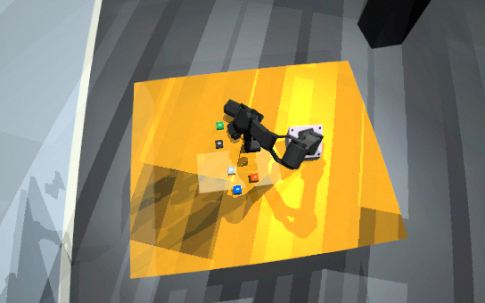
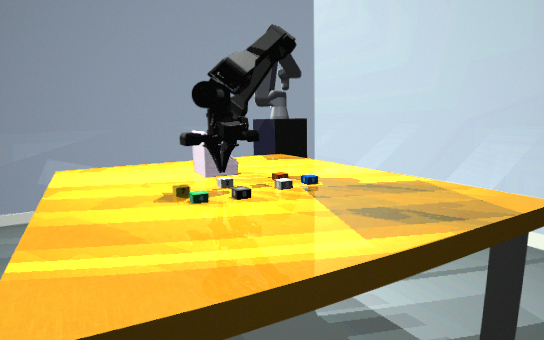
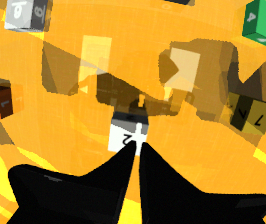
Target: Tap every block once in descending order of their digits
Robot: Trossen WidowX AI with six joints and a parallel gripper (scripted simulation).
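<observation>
My gripper tip is 30 mm above the white block and 10 mm to the right of it. Also, from my gripper tip: grey block (110 mm to the left, 110 mm ahead, 30 mm below); yellow block (110 mm to the right, 30 mm below, 20 mm ahead); black block (130 mm ahead, 30 mm below, 20 mm to the right).
</observation>
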